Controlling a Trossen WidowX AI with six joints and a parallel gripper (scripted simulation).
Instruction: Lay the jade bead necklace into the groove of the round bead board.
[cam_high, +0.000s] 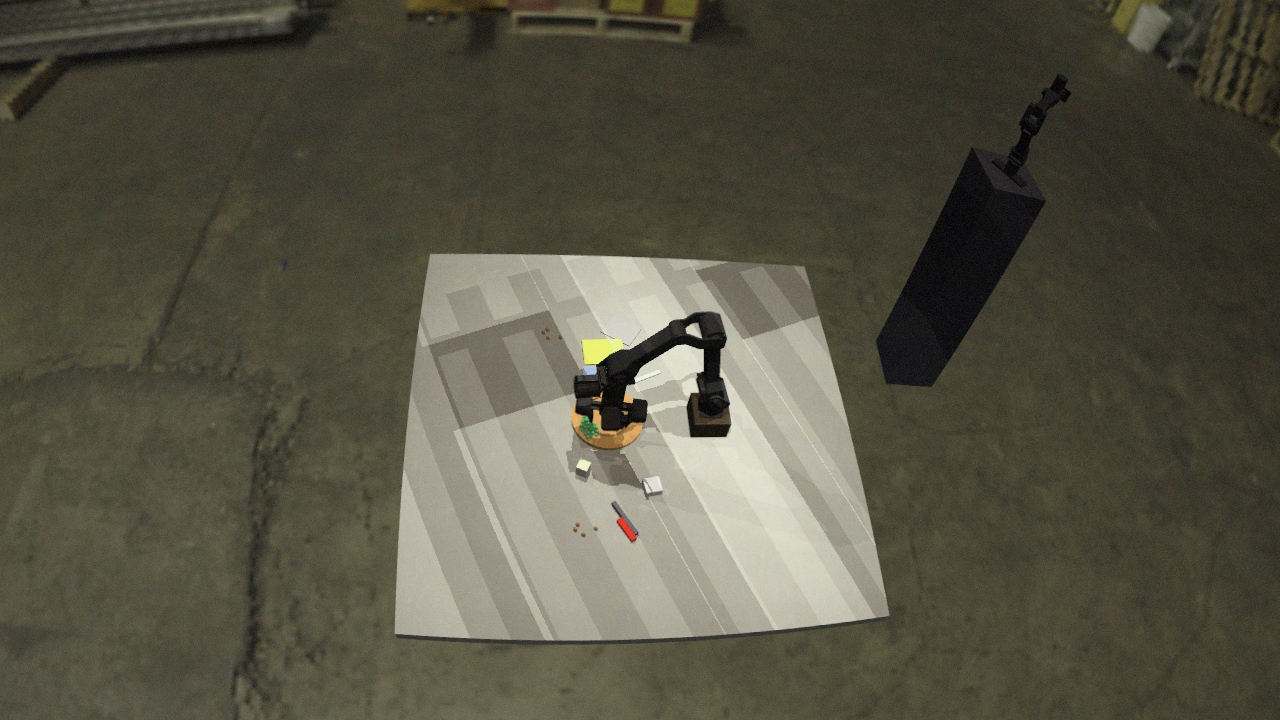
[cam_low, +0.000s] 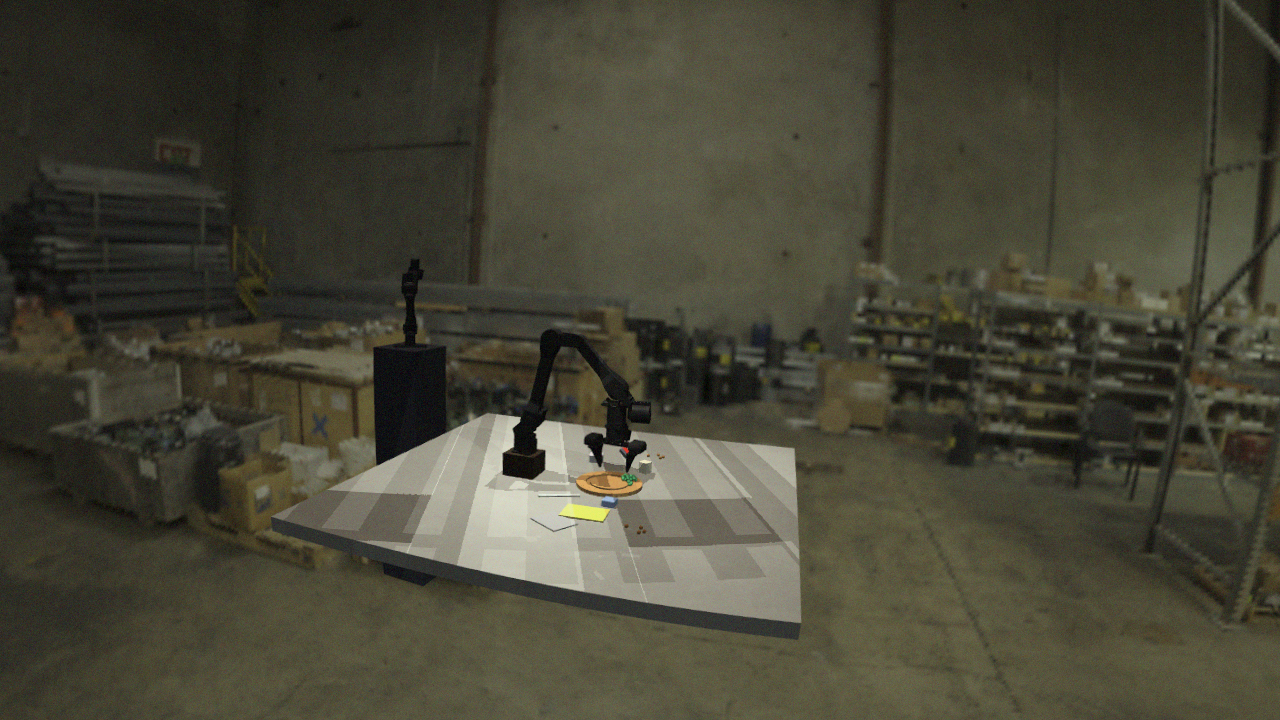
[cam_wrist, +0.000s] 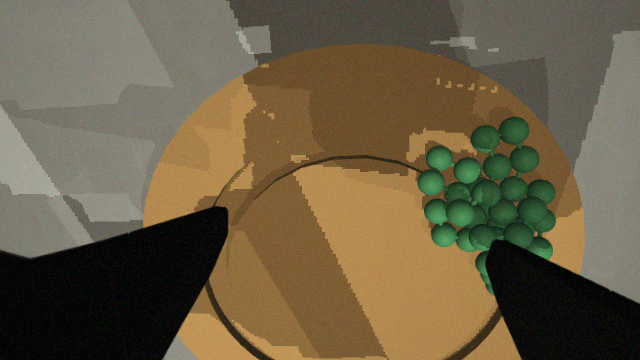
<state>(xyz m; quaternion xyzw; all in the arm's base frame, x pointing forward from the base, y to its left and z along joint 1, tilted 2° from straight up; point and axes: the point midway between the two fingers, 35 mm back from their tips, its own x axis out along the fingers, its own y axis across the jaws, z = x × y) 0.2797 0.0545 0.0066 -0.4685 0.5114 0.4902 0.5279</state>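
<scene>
My gripper tip is now 60 mm short of the cream cube, 130 mm to the right of it and 20 mm above it. Also, from my gripper tip: yellow pad 20 mm ahead, 280 mm to the right, 40 mm below; then white strip 100 mm behind, 190 mm to the right, 40 mm below; then blue block 60 mm ahead, 190 mm to the right, 30 mm below.
</scene>
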